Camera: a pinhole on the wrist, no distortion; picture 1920 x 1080 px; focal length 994.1 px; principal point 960.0 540.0 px. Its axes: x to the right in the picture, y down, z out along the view. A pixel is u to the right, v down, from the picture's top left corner.
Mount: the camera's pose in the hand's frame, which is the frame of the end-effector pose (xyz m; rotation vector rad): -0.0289 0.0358 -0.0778 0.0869 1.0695 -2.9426
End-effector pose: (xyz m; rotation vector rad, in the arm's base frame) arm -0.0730 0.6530 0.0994 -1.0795 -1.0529 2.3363
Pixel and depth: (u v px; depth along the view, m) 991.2 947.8 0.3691
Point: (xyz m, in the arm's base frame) -0.1160 0.7789 0.4112
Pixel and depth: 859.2 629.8 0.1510
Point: -0.0817 0.6739 0.1765
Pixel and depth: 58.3 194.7 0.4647
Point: -0.6157 0.7653 0.1998
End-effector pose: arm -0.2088 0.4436 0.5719 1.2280 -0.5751 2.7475
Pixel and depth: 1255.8 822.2 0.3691
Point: 0.0491 0.6675 0.6249
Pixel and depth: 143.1 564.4 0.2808
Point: -0.2002 0.5159 0.8445
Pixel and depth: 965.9 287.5 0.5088
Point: 0.1514 0.4813 0.8262
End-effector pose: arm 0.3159 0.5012 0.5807 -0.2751 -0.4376 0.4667
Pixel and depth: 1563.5 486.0 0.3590
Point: 0.0776 0.2504 0.7248
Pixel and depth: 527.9 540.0 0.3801
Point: 0.3851 0.4127 0.8883
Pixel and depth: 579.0 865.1 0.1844
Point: 0.3784 0.4111 0.6628
